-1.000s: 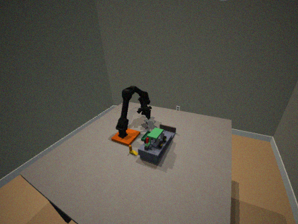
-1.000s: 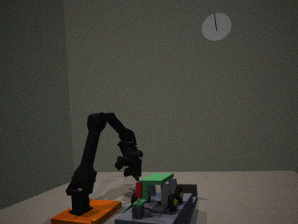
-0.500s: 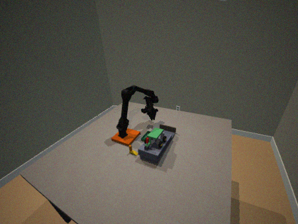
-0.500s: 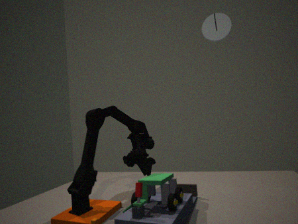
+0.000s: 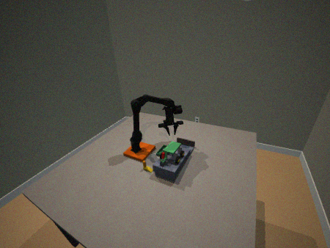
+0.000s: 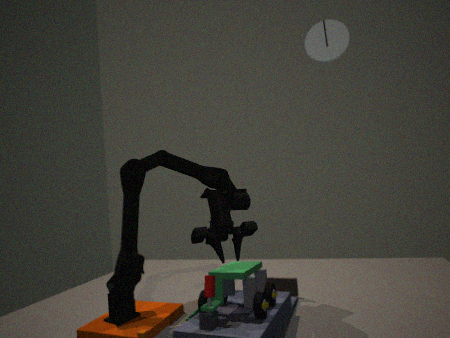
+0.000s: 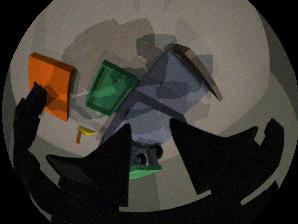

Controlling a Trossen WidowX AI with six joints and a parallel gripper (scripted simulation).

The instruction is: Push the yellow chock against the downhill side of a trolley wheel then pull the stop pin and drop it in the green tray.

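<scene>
My gripper tip is 10 mm short of the yellow chock, 290 mm to the left of it and 100 mm above it. Round my gripper tip: trolley 120 mm ahead, 160 mm to the right, 10 mm below; green tray 20 mm behind, 80 mm to the right, 130 mm below; dark end wall 70 mm ahead, 90 mm to the left, 90 mm below.
</scene>
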